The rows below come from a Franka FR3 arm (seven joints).
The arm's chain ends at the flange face. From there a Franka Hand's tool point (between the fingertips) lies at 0.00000 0.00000 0.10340 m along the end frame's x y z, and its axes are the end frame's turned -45 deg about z.
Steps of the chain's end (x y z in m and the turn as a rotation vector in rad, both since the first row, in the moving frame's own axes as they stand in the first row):
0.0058 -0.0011 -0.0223 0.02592 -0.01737 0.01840
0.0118 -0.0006 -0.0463 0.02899 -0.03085 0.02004
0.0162 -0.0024 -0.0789 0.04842 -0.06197 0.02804
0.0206 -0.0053 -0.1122 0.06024 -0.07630 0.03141
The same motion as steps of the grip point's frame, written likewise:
0.0055 0.0002 -0.0224 0.03061 0.00605 0.01840
0.0087 0.0035 -0.0464 0.04231 -0.00132 0.02004
0.0123 0.0017 -0.0792 0.07806 -0.00958 0.02804
0.0173 0.0008 -0.1127 0.09655 -0.01136 0.03141

